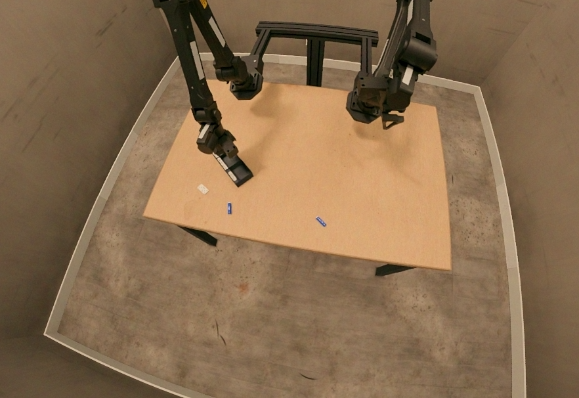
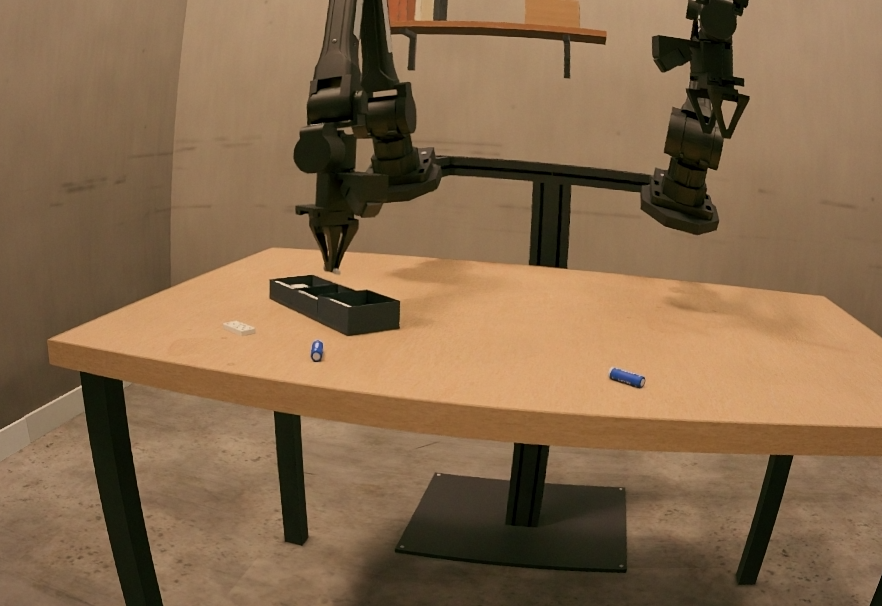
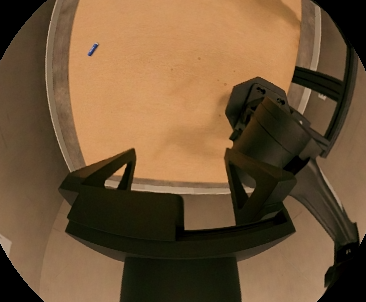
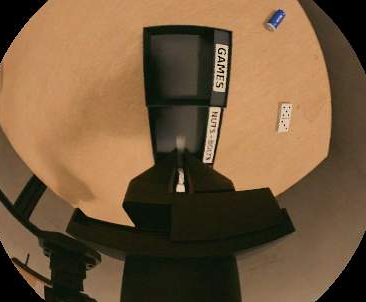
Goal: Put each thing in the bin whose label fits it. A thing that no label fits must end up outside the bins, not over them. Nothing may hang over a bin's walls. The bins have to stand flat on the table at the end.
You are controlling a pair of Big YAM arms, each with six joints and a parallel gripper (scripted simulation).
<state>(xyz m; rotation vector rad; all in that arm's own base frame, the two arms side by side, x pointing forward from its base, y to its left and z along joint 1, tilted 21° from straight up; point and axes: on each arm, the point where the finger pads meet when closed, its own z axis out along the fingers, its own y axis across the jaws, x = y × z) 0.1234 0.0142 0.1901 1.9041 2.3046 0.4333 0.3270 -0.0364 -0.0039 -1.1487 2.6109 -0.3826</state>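
Right now my right hand is 5 cm above the black bin tray. From my right hand the other things lie so: green die 8 cm behind, 12 cm to the right, 6 cm below; then eraser 5 cm behind, 7 cm to the right, 5 cm below; then white bolt right at my right hand.
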